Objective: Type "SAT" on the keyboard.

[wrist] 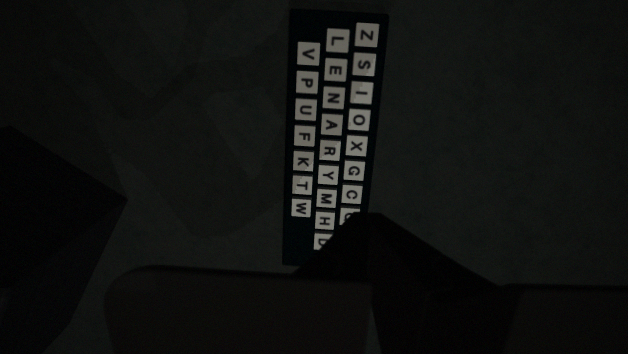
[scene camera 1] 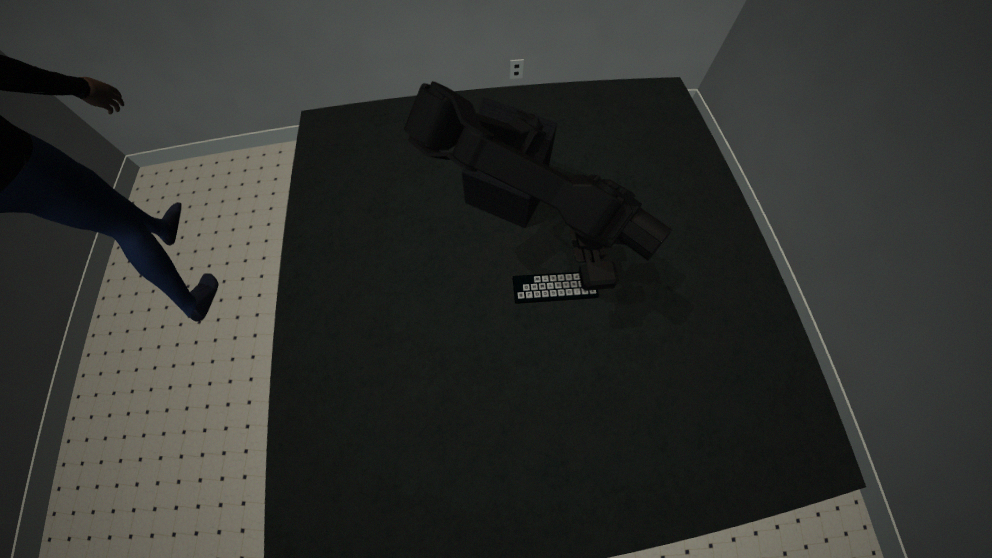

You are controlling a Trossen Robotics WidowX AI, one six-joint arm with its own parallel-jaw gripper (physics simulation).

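A small dark keyboard with white letter keys lies on the table, seen sideways in the wrist view. The S key is near its upper end in the outer row. The A key is in the middle row. The T key is in the inner row, next to W. My gripper is shut and empty. In the wrist view its tips cover the keyboard's lower end around the Q and D keys and beyond; whether they touch it cannot be told. In the scene view the hand hides the keyboard's right end.
The dark table top lies around the keyboard. A dark box-shaped block is beside the arm, behind the keyboard. A person is at the left, on the tiled floor. Grey walls are behind and to the right.
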